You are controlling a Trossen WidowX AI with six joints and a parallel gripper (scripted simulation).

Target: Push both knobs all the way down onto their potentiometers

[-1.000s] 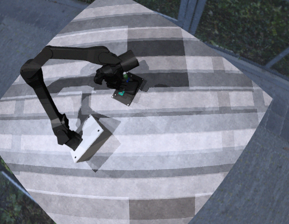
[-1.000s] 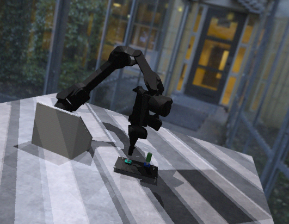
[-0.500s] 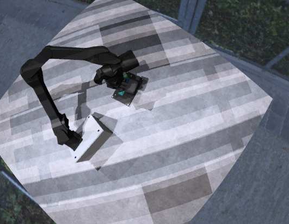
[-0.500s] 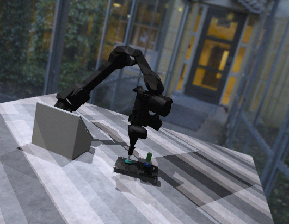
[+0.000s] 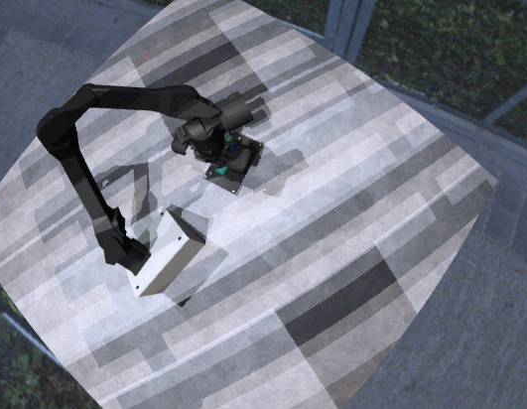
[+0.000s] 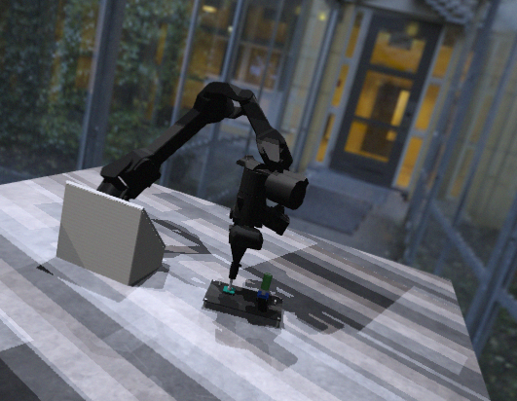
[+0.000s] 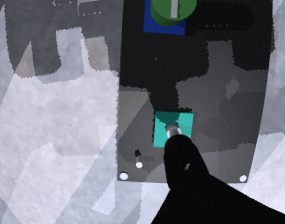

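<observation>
Now: gripper tip 7 cm short of the green knob, 2 cm to the right of it and 2 cm above it.
</observation>
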